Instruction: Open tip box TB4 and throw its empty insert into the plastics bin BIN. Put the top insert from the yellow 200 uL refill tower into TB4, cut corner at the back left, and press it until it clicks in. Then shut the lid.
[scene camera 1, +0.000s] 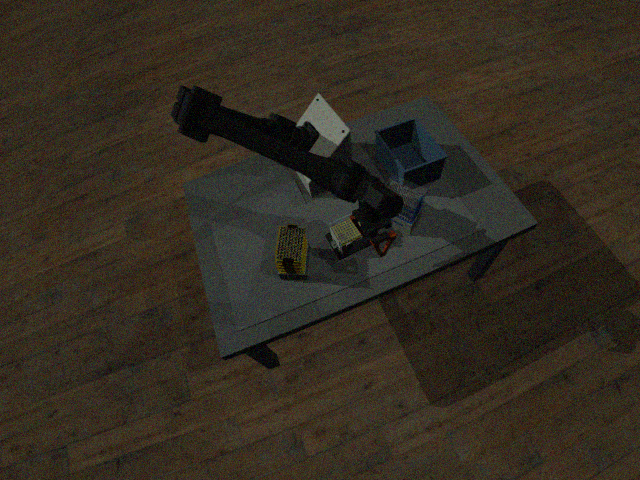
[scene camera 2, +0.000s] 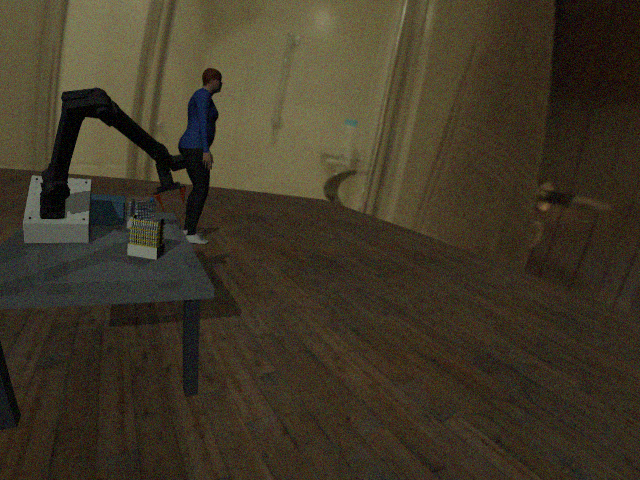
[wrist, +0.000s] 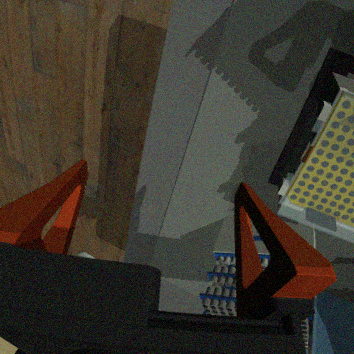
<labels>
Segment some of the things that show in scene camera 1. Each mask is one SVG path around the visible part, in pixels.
My gripper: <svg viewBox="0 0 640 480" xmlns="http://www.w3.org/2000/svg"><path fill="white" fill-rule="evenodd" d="M358 201L359 209L352 211L352 215L349 217L361 235L368 237L379 256L383 257L396 239L397 234L394 231L389 233L383 232L378 235L376 233L384 227L385 229L392 227L392 221L384 217L373 207ZM387 240L383 252L381 252L379 244Z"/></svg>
A blue-and-white tip rack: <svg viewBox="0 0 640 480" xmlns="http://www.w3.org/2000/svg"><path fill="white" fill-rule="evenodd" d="M392 174L385 187L403 199L401 212L396 217L390 219L392 221L392 228L410 236L421 218L428 189Z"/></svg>
</labels>
